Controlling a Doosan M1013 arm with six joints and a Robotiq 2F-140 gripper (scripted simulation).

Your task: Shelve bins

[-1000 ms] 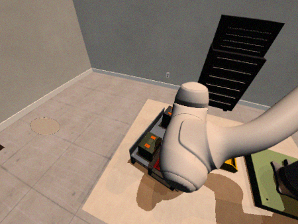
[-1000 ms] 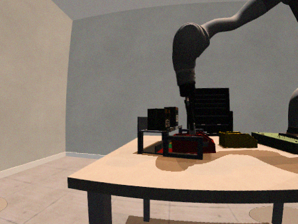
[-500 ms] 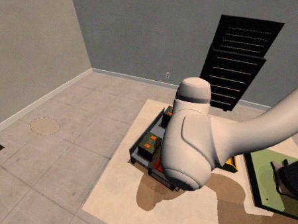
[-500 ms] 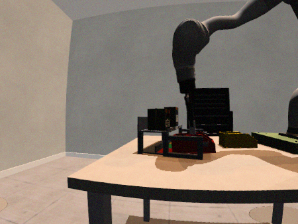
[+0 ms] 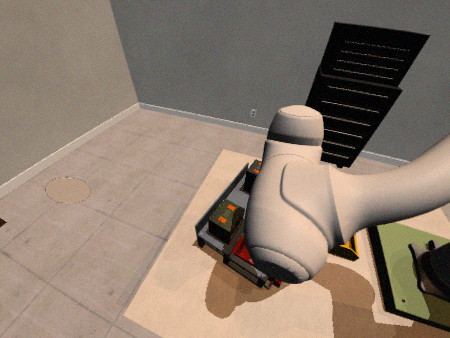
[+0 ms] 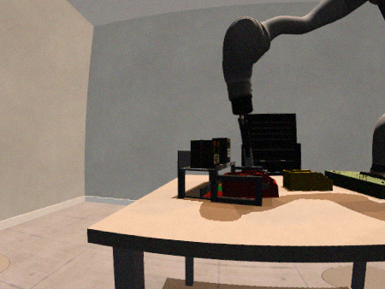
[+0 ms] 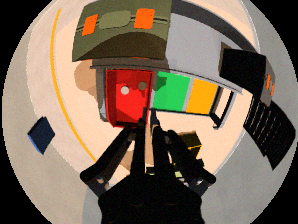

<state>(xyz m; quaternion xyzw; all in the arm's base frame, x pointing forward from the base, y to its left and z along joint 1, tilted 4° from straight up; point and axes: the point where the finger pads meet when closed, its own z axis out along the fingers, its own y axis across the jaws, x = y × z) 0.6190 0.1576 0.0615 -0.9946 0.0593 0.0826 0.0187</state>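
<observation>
My hand is 5 cm to the right of the red bin and 9 cm above it. The rest, counted from my hand: yellow bin 25 cm behind, 15 cm to the right, 10 cm below; then dark box 12 cm ahead, 20 cm to the right, 3 cm above.
</observation>
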